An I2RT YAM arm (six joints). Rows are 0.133 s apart.
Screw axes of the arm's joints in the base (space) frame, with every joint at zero. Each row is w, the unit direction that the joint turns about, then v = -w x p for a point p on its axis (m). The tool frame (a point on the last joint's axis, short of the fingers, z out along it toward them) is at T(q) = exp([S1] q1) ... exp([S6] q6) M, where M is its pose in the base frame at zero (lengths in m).
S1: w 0 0 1 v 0 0 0
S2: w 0 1 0 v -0.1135 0 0.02
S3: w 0 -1 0 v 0.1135 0 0.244
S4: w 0 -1 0 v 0.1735 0 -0.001
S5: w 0 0 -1 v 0 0.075 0
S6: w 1 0 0 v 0 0.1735 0
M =
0 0 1 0.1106
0 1 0 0
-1 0 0 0.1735
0 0 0 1
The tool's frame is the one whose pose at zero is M.
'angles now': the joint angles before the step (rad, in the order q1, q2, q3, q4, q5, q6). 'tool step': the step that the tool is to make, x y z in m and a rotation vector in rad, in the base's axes. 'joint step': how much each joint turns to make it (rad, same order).
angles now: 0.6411 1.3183 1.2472 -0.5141 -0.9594 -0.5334
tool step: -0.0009 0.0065 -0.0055 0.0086 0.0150 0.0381
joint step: 0.0184 0.0138 -0.0125 0.0229 -0.0252 0.0042
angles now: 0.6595 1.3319 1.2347 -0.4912 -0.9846 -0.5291
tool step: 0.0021 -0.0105 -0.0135 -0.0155 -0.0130 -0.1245
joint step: -0.0272 -0.0458 -0.0971 0.1001 0.0930 0.0591
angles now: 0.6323 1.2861 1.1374 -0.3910 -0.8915 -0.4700
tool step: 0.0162 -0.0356 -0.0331 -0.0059 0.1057 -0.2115
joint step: -0.1379 -0.0445 -0.1615 0.1223 0.0372 0.1274
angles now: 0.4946 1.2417 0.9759 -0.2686 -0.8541 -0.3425
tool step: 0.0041 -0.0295 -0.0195 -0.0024 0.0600 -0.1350
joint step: -0.1063 -0.0423 -0.0986 0.0407 0.0125 0.0528
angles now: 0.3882 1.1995 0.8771 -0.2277 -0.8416 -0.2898
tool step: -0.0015 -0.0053 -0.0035 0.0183 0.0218 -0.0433
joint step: -0.0160 -0.0204 -0.0345 0.0399 0.0106 0.0530
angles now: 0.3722 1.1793 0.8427 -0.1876 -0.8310 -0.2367
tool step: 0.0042 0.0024 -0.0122 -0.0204 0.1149 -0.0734
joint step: 0.0082 0.0306 -0.0101 -0.0091 0.0575 0.0897
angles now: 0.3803 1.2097 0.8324 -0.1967 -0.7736 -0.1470
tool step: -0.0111 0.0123 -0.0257 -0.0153 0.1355 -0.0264
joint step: 0.0663 0.0086 -0.0782 0.0357 0.0537 0.1166
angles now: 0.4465 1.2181 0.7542 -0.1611 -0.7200 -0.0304
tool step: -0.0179 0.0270 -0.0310 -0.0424 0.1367 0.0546
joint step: 0.1302 0.0527 -0.0647 0.0364 0.0408 0.0916
